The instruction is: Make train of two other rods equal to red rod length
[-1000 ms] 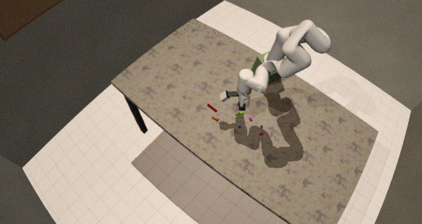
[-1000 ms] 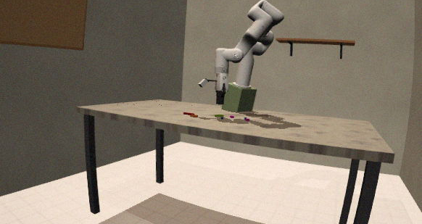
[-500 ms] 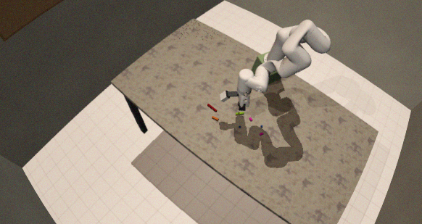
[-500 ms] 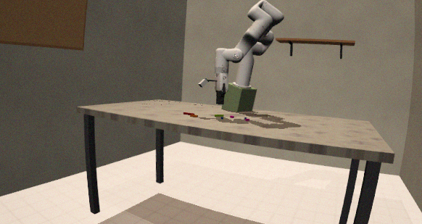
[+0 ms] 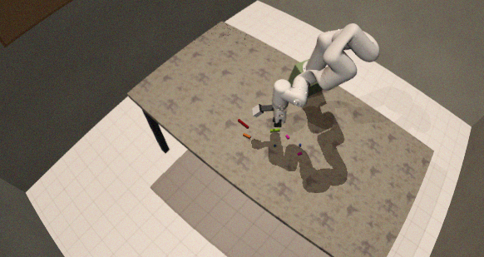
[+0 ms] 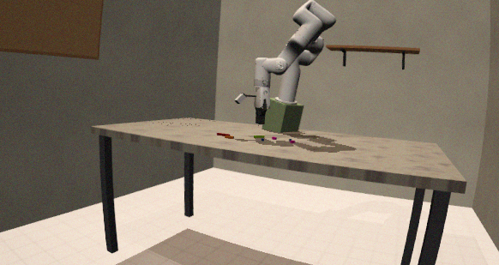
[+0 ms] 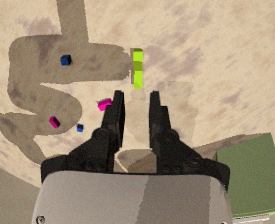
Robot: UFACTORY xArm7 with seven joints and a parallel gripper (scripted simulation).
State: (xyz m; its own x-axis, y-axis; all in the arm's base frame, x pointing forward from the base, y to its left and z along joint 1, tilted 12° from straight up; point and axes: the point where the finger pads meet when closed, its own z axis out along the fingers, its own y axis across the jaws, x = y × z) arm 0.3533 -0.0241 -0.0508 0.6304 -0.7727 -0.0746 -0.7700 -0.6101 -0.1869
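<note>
The lime rod lies 80 mm below my hand. From my hand the other things lie so: orange rod 110 mm to the right, 110 mm ahead, 80 mm below; then red rod 160 mm to the right, 80 mm below, 60 mm ahead.
</note>
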